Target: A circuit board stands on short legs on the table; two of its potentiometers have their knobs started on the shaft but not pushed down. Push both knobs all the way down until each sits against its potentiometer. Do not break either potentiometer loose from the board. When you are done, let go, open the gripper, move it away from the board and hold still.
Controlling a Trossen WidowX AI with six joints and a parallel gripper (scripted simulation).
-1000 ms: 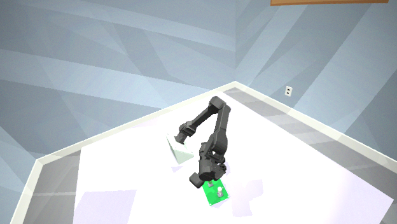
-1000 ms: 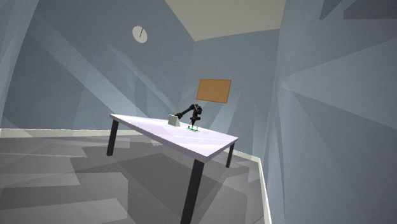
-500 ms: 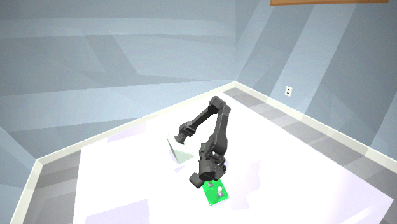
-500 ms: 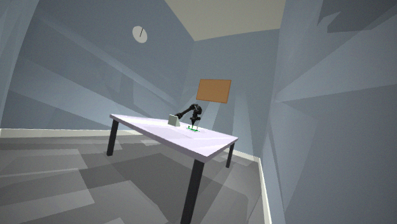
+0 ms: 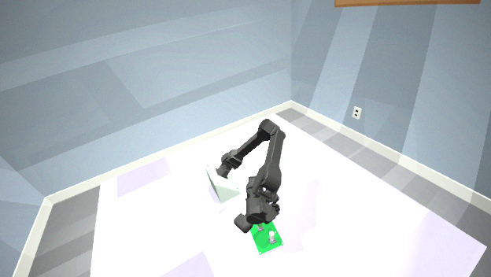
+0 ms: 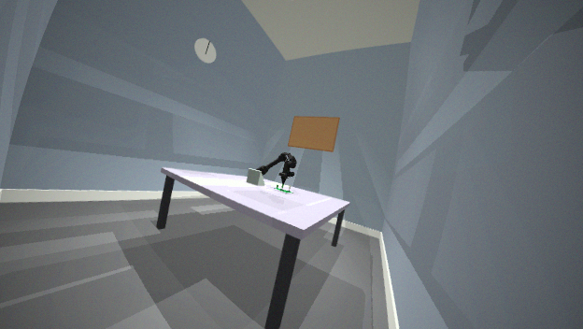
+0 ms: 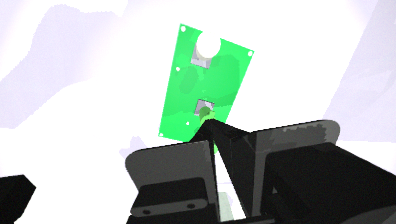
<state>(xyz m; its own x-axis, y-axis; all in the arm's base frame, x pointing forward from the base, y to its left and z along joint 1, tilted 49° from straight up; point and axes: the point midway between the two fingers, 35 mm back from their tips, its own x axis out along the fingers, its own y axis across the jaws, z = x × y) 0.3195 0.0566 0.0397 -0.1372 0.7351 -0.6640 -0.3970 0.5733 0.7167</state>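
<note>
Right now my gripper tip is 7 cm short of the potentiometer knob, 2 cm to the right of it and 2 cm above it.
</note>
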